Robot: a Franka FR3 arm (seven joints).
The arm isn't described. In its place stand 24 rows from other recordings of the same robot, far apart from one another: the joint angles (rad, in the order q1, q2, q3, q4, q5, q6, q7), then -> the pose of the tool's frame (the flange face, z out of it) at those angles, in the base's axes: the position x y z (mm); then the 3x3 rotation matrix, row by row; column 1 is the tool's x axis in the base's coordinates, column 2 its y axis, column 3 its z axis.
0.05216 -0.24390 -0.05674 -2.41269 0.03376 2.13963 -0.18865 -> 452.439 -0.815 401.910; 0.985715 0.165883 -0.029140; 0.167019 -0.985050 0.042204; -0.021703 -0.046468 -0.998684
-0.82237 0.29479 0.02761 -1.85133 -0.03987 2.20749 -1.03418 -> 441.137 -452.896 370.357; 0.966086 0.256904 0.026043; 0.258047 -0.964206 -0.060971; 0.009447 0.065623 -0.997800
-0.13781 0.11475 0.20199 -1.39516 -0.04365 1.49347 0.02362 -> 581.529 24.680 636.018; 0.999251 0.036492 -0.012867; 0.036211 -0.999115 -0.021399; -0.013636 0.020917 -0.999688
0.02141 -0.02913 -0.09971 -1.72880 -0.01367 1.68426 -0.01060 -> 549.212 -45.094 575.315; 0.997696 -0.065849 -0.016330; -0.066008 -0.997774 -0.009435; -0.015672 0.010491 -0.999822
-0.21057 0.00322 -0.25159 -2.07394 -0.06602 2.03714 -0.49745 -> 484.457 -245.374 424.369; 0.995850 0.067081 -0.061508; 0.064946 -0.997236 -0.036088; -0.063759 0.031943 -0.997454
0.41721 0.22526 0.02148 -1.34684 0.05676 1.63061 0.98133 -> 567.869 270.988 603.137; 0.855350 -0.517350 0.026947; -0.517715 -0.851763 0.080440; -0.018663 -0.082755 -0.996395
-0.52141 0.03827 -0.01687 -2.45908 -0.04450 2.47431 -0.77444 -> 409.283 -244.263 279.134; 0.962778 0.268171 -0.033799; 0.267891 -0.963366 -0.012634; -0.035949 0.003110 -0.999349
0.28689 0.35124 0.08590 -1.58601 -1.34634 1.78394 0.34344 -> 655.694 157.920 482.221; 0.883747 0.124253 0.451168; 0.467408 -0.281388 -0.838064; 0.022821 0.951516 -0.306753
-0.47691 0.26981 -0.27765 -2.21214 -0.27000 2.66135 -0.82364 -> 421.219 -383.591 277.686; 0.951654 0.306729 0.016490; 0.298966 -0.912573 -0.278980; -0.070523 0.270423 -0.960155
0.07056 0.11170 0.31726 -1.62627 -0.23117 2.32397 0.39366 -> 598.741 228.155 618.509; 0.814482 0.098465 0.571773; 0.062349 -0.994641 0.082471; 0.576829 -0.031522 -0.816256
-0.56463 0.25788 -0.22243 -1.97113 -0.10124 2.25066 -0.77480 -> 428.631 -426.853 346.742; 0.995365 0.062405 -0.073173; 0.053586 -0.991703 -0.116847; -0.079858 0.112385 -0.990451
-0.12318 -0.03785 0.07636 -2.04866 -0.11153 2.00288 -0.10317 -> 539.477 -31.672 455.575; 0.994544 0.103792 -0.010501; 0.102158 -0.989363 -0.103563; -0.021138 0.101925 -0.994567
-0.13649 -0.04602 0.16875 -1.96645 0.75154 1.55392 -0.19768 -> 508.150 91.650 493.539; 0.957312 -0.023022 -0.288139; 0.183877 -0.720631 0.668491; -0.223032 -0.692937 -0.685635
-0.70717 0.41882 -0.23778 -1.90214 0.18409 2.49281 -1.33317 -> 385.865 -518.536 303.273; 0.955627 0.266019 0.126537; 0.282723 -0.948881 -0.140331; 0.082738 0.169879 -0.981985
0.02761 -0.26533 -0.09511 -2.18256 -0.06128 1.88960 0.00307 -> 469.670 -38.824 496.827; 0.998468 -0.046347 -0.030240; -0.047294 -0.998387 -0.031412; -0.028736 0.032794 -0.999049
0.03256 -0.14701 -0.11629 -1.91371 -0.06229 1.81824 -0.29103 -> 519.171 -51.946 561.053; 0.974654 0.218691 0.047158; 0.220873 -0.974148 -0.047449; 0.035563 0.056662 -0.997760
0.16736 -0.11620 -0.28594 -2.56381 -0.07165 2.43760 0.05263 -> 438.220 -50.603 304.093; 0.993386 -0.113849 -0.014905; -0.114031 -0.993405 -0.011994; -0.013441 0.013614 -0.999817
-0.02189 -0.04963 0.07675 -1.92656 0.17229 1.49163 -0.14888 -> 497.747 47.374 484.867; 0.914350 0.139518 -0.380130; 0.208586 -0.966917 0.146842; -0.347067 -0.213555 -0.913202
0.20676 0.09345 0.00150 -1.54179 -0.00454 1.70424 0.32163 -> 582.544 122.626 596.845; 0.991344 -0.112089 0.068358; -0.113027 -0.993542 0.009989; 0.066797 -0.017629 -0.997611
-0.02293 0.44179 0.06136 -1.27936 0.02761 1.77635 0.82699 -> 695.063 20.492 505.997; 0.696715 -0.715298 0.054194; -0.717346 -0.694544 0.054977; -0.001685 -0.077179 -0.997016
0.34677 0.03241 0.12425 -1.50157 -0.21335 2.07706 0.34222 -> 543.712 263.101 697.868; 0.822491 0.170729 0.542549; 0.156819 -0.984983 0.072221; 0.546732 0.025680 -0.836914
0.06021 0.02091 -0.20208 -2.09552 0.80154 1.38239 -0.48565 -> 480.626 19.946 411.524; 0.910891 -0.047868 -0.409862; 0.317016 -0.554655 0.769324; -0.264158 -0.830703 -0.490055
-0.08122 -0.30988 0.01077 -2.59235 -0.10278 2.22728 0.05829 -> 407.703 -32.088 359.227; 0.996382 -0.061822 -0.058311; -0.066424 -0.994530 -0.080610; -0.053008 0.084192 -0.995039
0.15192 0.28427 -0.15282 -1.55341 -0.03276 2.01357 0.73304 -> 664.781 8.775 503.584; 0.740275 -0.648157 0.178567; -0.647399 -0.758871 -0.070641; 0.181296 -0.063310 -0.981389
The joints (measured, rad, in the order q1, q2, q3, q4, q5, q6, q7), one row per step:
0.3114, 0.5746, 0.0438, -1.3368, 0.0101, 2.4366, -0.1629
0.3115, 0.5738, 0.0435, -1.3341, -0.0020, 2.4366, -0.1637
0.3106, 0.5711, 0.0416, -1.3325, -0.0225, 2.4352, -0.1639
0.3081, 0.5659, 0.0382, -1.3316, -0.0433, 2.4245, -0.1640
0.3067, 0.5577, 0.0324, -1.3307, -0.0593, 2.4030, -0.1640
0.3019, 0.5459, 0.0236, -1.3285, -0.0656, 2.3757, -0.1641
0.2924, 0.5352, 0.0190, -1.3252, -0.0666, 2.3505, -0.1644
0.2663, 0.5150, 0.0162, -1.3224, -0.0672, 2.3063, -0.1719
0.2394, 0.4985, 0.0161, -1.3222, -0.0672, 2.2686, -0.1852
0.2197, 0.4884, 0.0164, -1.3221, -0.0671, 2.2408, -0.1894
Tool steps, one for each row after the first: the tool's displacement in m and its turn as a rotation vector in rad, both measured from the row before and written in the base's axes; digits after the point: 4 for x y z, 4 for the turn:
0.0002, -0.0001, 0.0020, -0.0101, -0.0075, 0.0045
0.0004, -0.0018, 0.0027, -0.0183, -0.0098, 0.0044
0.0003, -0.0041, 0.0030, -0.0221, -0.0031, 0.0013
-0.0004, -0.0050, 0.0038, -0.0219, 0.0055, -0.0019
0.0002, -0.0093, 0.0065, -0.0152, 0.0090, -0.0115
0.0006, -0.0103, 0.0065, -0.0074, 0.0094, -0.0142
0.0012, -0.0221, 0.0110, -0.0125, 0.0186, -0.0242
0.0007, -0.0209, 0.0076, -0.0123, 0.0190, -0.0172
0.0002, -0.0150, 0.0041, -0.0064, 0.0167, -0.0173

